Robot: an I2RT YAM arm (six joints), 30 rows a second.
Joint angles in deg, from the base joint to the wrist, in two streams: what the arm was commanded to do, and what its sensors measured. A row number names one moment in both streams.
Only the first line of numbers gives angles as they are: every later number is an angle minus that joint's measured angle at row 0.
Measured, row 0:
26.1 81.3 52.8 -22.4 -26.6 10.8
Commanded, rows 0 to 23:
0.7 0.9 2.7 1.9 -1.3 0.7
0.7 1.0 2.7 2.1 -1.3 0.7
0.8 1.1 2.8 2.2 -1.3 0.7
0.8 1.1 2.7 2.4 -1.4 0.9
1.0 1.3 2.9 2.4 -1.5 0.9
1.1 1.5 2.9 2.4 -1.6 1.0
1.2 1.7 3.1 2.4 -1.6 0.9
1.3 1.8 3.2 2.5 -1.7 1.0
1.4 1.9 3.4 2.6 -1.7 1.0
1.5 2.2 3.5 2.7 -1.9 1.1
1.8 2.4 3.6 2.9 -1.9 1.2
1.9 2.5 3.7 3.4 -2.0 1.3
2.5 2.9 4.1 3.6 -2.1 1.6
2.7 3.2 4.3 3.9 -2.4 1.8
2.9 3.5 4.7 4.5 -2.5 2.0
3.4 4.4 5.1 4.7 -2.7 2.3
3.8 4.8 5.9 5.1 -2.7 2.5
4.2 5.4 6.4 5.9 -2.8 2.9
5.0 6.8 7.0 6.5 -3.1 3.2
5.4 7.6 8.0 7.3 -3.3 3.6
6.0 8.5 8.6 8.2 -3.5 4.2
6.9 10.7 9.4 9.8 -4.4 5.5
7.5 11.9 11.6 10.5 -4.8 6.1
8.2 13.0 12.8 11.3 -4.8 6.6
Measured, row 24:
5.7 9.0 6.9 5.3 -2.3 3.6
